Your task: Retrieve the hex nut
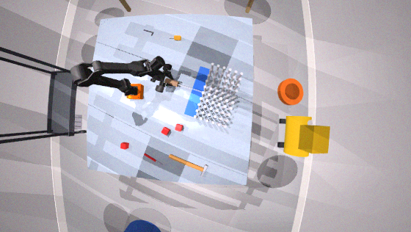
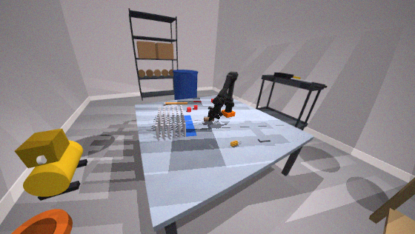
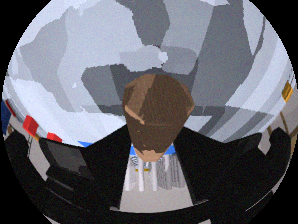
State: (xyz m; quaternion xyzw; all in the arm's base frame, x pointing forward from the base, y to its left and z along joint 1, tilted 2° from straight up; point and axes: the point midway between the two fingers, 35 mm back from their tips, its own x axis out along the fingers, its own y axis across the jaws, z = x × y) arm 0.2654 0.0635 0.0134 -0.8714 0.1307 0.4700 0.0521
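Now: gripper tip 17 cm short of the blue taped strip, 5 cm to the left of it and 3 cm above it. Also, from my gripper tip: red-handled tool: 56 cm to the right, 12 cm behind, 2 cm below; dark angled hook: 42 cm to the left, 22 cm behind, 2 cm below; orange piece: 36 cm to the left, 1 cm below, 1 cm behind.
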